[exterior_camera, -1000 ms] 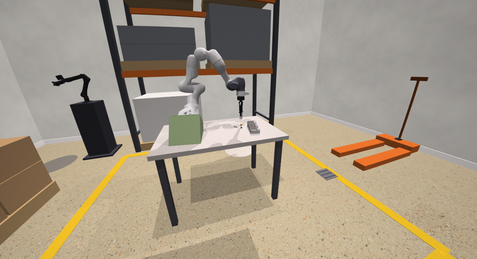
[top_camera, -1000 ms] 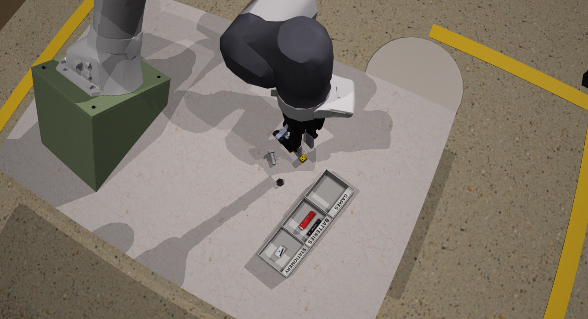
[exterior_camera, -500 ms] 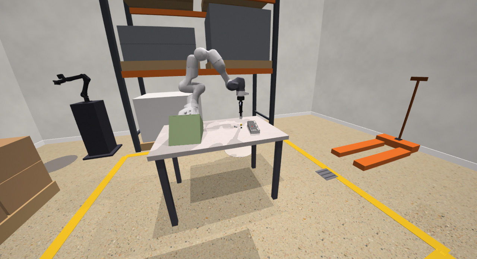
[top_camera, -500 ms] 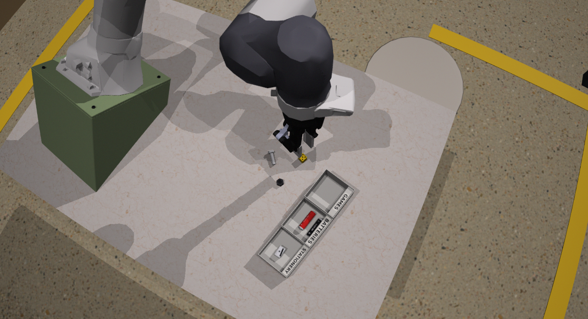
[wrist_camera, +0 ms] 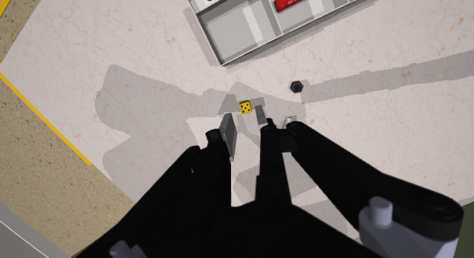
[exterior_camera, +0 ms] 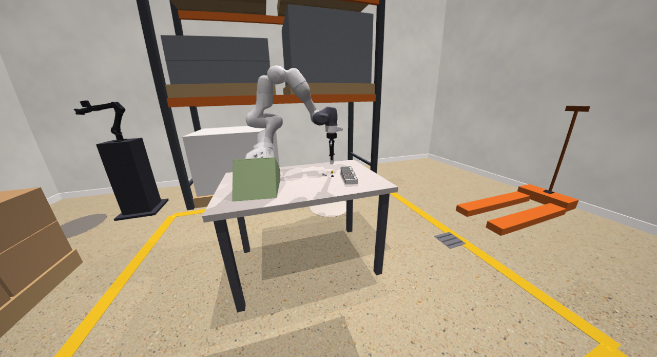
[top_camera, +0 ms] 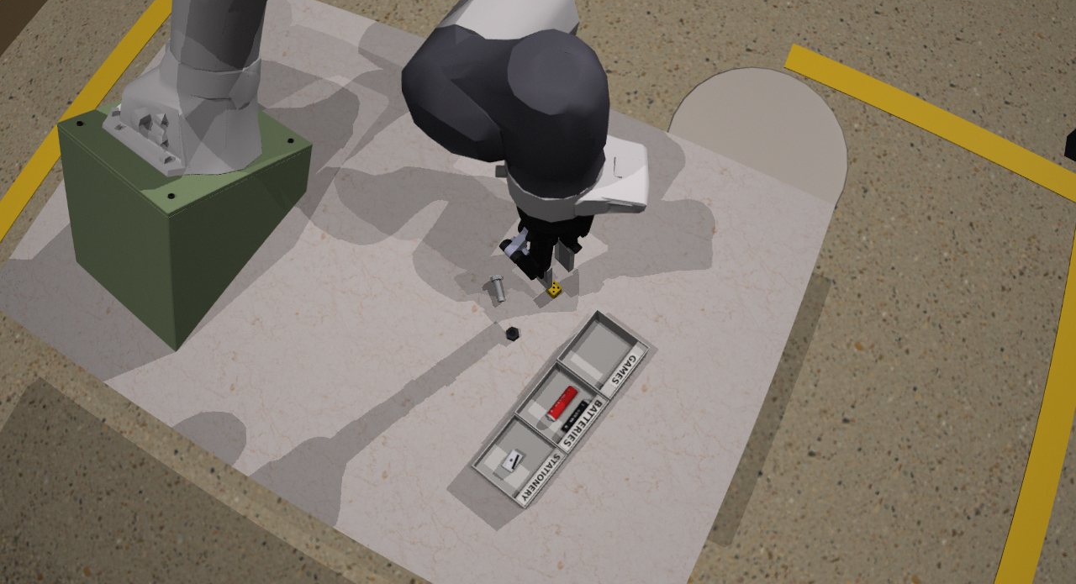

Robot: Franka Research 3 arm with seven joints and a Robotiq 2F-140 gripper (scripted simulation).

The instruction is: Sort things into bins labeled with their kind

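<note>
Right now the yellow die is 100 mm below my hand. Also, from my hand: black nut: 20 mm behind, 80 mm to the right, 100 mm below; silver bolt: 70 mm behind, 20 mm to the right, 100 mm below; red battery: 70 mm ahead, 140 mm to the right, 90 mm below.
</note>
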